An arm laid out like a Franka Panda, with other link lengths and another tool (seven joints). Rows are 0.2 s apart.
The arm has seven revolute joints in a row. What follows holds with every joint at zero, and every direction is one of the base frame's. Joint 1 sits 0.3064 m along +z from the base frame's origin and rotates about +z. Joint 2 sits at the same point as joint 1 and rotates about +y. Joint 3 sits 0.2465 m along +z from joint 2 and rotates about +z. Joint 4 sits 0.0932 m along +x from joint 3 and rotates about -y. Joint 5 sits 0.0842 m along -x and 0.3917 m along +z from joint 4 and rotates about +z. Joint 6 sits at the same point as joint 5 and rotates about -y. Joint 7 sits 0.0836 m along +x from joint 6 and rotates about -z. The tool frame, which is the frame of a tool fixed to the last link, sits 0.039 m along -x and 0.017 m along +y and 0.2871 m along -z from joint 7; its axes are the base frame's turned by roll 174.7, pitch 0 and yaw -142.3 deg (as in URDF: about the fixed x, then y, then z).
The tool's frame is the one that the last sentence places.
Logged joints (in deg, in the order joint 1, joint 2, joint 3, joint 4, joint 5, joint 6, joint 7), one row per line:
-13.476, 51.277, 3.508, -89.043, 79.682, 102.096, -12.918
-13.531, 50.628, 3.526, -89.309, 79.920, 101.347, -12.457
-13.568, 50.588, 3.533, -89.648, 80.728, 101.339, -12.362
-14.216, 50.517, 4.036, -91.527, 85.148, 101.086, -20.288
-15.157, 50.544, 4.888, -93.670, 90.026, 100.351, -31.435
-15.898, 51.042, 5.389, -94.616, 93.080, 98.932, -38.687
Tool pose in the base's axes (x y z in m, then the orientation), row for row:
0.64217, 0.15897, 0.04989, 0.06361, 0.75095, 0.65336, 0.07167
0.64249, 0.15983, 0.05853, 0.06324, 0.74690, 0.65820, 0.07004
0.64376, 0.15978, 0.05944, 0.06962, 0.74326, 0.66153, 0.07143
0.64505, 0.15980, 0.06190, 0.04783, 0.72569, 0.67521, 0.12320
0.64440, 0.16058, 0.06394, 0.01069, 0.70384, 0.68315, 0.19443
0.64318, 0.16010, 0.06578, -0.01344, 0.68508, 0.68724, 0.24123
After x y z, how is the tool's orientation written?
As a quaternion, x y z w.
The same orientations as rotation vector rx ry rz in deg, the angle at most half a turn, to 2 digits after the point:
10.96, 129.33, 112.52
10.90, 128.76, 113.47
11.99, 128.02, 113.95
7.99, 121.28, 112.84
1.72, 113.07, 109.74
-2.11, 107.36, 107.70

